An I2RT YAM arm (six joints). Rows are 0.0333 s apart.
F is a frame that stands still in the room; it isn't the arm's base.
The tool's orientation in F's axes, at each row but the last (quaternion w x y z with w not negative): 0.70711 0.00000 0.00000 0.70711; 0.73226 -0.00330 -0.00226 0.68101; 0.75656 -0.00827 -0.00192 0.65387; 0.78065 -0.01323 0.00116 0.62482; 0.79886 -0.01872 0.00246 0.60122; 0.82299 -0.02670 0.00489 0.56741; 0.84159 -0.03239 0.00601 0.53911; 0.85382 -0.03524 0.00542 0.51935; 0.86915 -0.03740 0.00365 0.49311; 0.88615 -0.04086 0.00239 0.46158; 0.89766 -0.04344 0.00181 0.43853
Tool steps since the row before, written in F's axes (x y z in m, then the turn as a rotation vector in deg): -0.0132 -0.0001 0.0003 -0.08 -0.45 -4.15; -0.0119 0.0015 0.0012 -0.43 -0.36 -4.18; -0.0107 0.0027 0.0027 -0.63 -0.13 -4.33; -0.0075 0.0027 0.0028 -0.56 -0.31 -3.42; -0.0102 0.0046 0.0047 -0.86 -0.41 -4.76; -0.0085 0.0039 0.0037 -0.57 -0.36 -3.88; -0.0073 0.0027 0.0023 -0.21 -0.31 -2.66; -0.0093 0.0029 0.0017 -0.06 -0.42 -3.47; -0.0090 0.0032 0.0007 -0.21 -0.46 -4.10; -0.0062 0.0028 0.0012 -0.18 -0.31 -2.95; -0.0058 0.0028 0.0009 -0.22 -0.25 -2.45
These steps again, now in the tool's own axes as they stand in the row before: -0.0001 0.0132 0.0003 -0.45 0.08 -4.15; 0.0006 0.0120 0.0013 -0.39 0.44 -4.18; 0.0011 0.0109 0.0029 -0.19 0.67 -4.32; 0.0009 0.0079 0.0030 -0.36 0.54 -3.42; 0.0015 0.0109 0.0050 -0.51 0.84 -4.75; 0.0005 0.0092 0.0041 -0.39 0.55 -3.88; -0.0007 0.0076 0.0026 -0.25 0.19 -2.67; -0.0018 0.0095 0.0021 -0.24 0.05 -3.49; -0.0019 0.0093 0.0012 -0.32 0.20 -4.11; -0.0013 0.0066 0.0016 -0.23 0.18 -2.96; -0.0014 0.0062 0.0013 -0.23 0.21 -2.45
